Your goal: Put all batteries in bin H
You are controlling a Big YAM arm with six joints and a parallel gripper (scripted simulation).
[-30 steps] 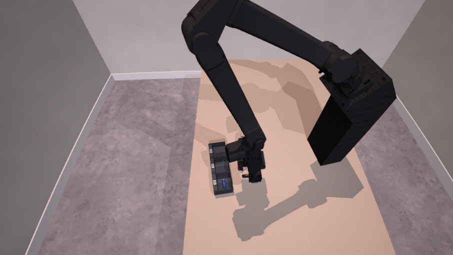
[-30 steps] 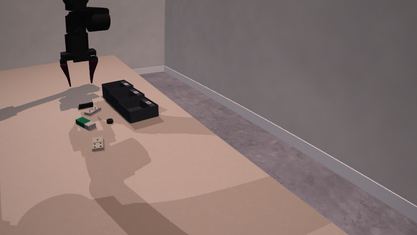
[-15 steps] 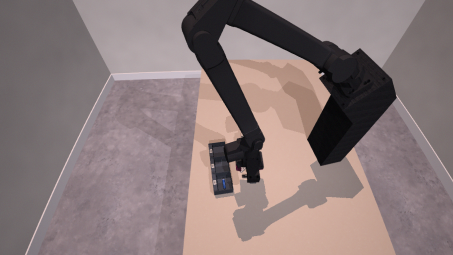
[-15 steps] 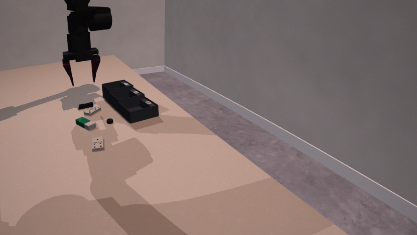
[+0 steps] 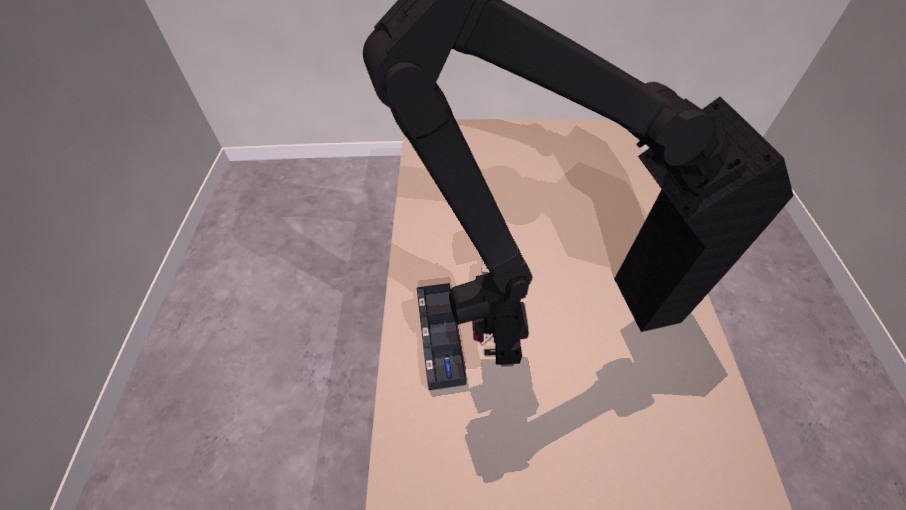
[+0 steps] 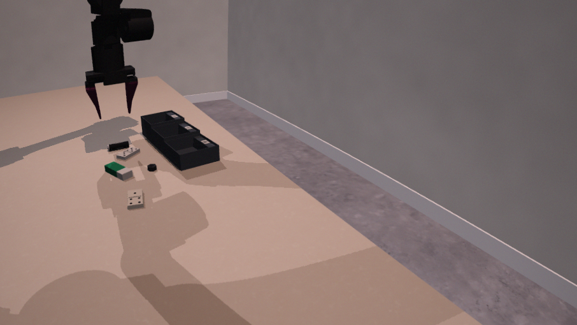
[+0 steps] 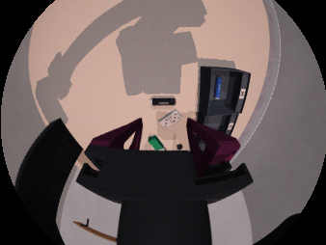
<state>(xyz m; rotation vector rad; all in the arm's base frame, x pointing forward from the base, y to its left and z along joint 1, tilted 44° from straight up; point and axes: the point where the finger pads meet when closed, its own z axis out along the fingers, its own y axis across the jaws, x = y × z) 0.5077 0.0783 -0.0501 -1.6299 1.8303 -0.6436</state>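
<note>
My gripper is now 8 cm above the black battery. The rest, counted from my hand: blue battery (11 cm ahead, 7 cm below, 2 cm to the left); then three joined black bins (12 cm ahead, 6 cm to the right, 6 cm below); then green-and-white eraser (14 cm to the right, 8 cm below, 3 cm behind).
</note>
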